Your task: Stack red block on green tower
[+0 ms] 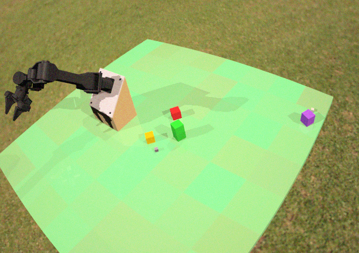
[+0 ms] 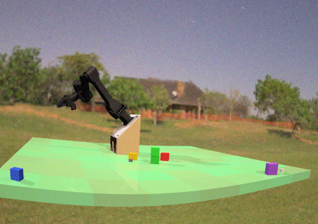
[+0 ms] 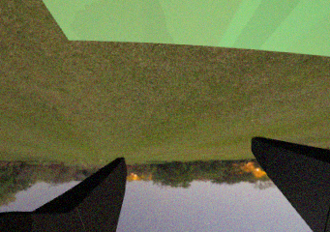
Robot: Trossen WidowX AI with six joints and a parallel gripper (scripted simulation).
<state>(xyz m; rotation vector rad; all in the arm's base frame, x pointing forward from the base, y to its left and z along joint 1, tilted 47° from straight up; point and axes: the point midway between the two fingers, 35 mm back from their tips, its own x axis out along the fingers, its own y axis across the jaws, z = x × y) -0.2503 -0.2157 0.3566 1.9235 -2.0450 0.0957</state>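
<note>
The red block is 510 mm ahead of my gripper tip, 560 mm to the left of it and 230 mm below it. The rest, counted from my gripper tip: yellow block (500 mm ahead, 390 mm to the left, 230 mm below); tiny grey cube (560 mm ahead, 360 mm to the left, 240 mm below); blue block (1010 mm ahead, 150 mm to the right, 230 mm below).
</note>
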